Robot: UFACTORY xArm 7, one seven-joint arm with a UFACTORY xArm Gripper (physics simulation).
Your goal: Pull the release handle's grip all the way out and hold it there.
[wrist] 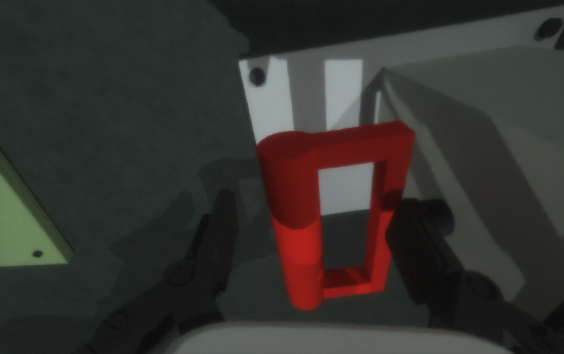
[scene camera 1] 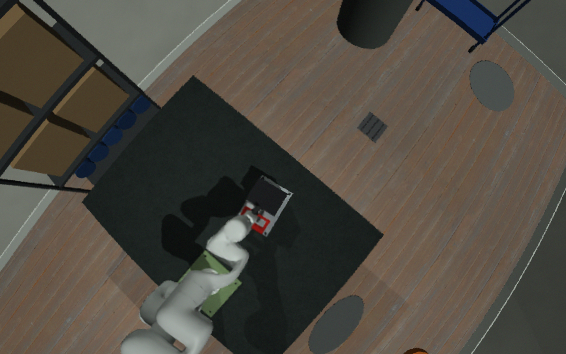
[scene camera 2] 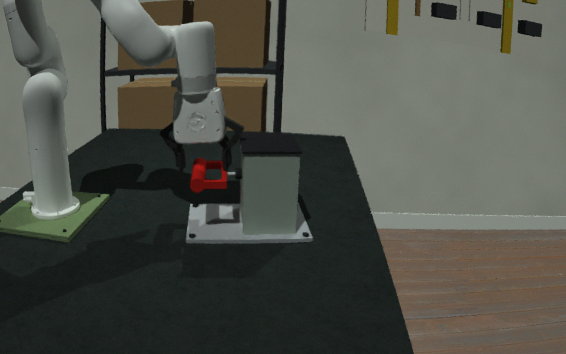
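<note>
The red release handle (scene camera 1: 259, 229) (scene camera 2: 198, 180) (wrist: 300, 250) is a rectangular loop with a thick round grip bar on its outer side. A short light rod (scene camera 2: 231, 174) joins it to the grey-green housing (scene camera 2: 270, 195) with a black top, on a light base plate (scene camera 2: 215, 237) (wrist: 270, 100). My gripper (scene camera 1: 255, 213) (scene camera 2: 204, 167) (wrist: 314, 213) is open and points down, its fingertips around the upper part of the handle. In the wrist view one finger is left of the grip bar, apart from it; the other is at the loop's inner bar, beside the housing, and partly hides the rod. Contact there cannot be told.
The dark mat (scene camera 1: 150, 150) (scene camera 2: 325, 300) lies under the housing and the arm's green base plate (scene camera 1: 225, 295) (scene camera 2: 85, 215) (wrist: 25, 225). A shelf rack (scene camera 1: 47, 112) (scene camera 2: 280, 65) with cardboard boxes stands beyond the mat's edge. A dark round column (scene camera 1: 370, 22) stands farther off.
</note>
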